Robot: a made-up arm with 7 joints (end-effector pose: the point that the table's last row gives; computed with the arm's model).
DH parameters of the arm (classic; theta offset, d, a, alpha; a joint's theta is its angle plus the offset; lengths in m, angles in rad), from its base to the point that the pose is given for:
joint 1: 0 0.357 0 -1.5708
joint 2: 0 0 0 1.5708
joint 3: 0 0.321 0.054 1.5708
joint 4: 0 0 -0.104 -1.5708
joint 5: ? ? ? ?
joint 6: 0 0 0.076 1.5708
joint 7: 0 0 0 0
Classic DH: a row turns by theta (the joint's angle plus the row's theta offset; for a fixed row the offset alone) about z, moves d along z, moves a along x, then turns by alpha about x.
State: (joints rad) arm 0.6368 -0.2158 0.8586 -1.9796 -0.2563 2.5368 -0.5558
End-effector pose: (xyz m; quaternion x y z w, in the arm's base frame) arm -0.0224 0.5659 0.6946 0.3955 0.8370 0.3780 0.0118
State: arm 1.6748 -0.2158 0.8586 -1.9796 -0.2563 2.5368 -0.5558
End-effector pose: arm -0.4988 0.2681 0.6946 0.0718 -0.9230 -0.3340 0.1772
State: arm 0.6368 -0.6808 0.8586 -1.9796 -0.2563 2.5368 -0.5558
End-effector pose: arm -0.1713 0.4558 0.8015 0.3165 0.7605 0.5557 0.1124
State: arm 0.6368 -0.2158 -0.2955 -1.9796 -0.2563 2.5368 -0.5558
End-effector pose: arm 0.5089 0.1761 0.7374 0.8049 0.4560 0.3616 0.1160
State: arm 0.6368 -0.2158 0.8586 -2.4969 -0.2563 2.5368 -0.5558
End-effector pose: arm 0.0167 0.4993 0.4218 0.4224 0.8881 0.1458 0.1082
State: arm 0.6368 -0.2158 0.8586 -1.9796 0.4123 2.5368 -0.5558
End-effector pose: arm 0.0182 0.5615 0.6982 -0.5642 -0.7450 -0.2665 0.2359
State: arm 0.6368 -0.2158 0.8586 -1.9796 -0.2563 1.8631 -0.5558
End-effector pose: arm -0.0033 0.5824 0.6512 0.4814 0.8526 0.0997 0.1772
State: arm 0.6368 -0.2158 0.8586 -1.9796 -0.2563 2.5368 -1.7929
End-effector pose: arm -0.0224 0.5659 0.6946 -0.1631 0.9113 0.3011 0.2288
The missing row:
joint 5: 0 0.486 0 1.5708
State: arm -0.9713 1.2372 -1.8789 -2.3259 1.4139 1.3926 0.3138
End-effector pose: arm -0.4437 -0.2567 0.5011 0.2408 0.9548 -0.1400 0.1036
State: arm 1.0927 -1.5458 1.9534 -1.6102 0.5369 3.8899 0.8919
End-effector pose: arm -0.6277 -0.1922 0.2105 0.0460 -0.6859 0.0315 0.7255
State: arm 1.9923 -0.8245 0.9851 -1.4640 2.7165 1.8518 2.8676
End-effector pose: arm -0.4071 -0.3041 0.9218 0.4967 0.1789 -0.2918 0.7976
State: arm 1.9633 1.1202 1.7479 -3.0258 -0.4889 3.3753 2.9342
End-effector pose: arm -0.1889 -0.2387 0.3773 0.6830 0.4069 -0.2647 0.5458
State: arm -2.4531 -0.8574 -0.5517 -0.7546 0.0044 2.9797 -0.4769
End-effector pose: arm 0.2687 0.4012 1.0553 -0.1606 -0.1394 -0.0674 0.9748
